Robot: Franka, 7 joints.
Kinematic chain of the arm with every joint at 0, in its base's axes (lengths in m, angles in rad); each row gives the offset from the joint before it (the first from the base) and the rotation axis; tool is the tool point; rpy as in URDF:
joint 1: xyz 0 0 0.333 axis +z
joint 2: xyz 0 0 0 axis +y
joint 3: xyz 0 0 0.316 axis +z
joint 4: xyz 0.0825 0 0 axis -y
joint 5: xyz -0.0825 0 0.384 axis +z
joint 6: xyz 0 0 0 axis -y
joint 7: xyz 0.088 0 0 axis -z
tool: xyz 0 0 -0.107 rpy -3.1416 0 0
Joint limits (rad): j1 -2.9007..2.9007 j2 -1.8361..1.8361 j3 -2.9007..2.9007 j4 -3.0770..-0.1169 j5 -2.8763..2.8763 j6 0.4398..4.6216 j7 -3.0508..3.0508
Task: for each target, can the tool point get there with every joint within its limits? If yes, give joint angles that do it. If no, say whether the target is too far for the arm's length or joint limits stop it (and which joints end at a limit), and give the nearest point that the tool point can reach.
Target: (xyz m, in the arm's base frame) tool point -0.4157 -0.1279 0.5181
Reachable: yes | joints -1.6509 -1.0148 -1.0869 -2.5866 -0.4113 2.9469 -0.4670
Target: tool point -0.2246 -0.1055 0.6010
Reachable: yes | joints -1.5841 -1.0654 -1.0494 -2.6324 -1.5550 4.1306 1.4077
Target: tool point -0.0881 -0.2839 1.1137
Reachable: yes | joints 0.2965 -0.2069 -1.8324 -0.4113 1.0788 1.9361 -2.4848
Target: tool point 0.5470 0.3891 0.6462
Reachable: yes | joints -2.2524 -1.1745 0.7625 -0.6139 2.2993 0.7706 2.1377
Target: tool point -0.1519 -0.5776 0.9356
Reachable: yes | joints 1.6258 -0.5518 2.4142 -0.4376 -0.8496 2.2086 0.0513
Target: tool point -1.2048 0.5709 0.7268
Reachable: no: too far | nearest point -0.7435 0.3523 0.5760 | short by 0.532 m
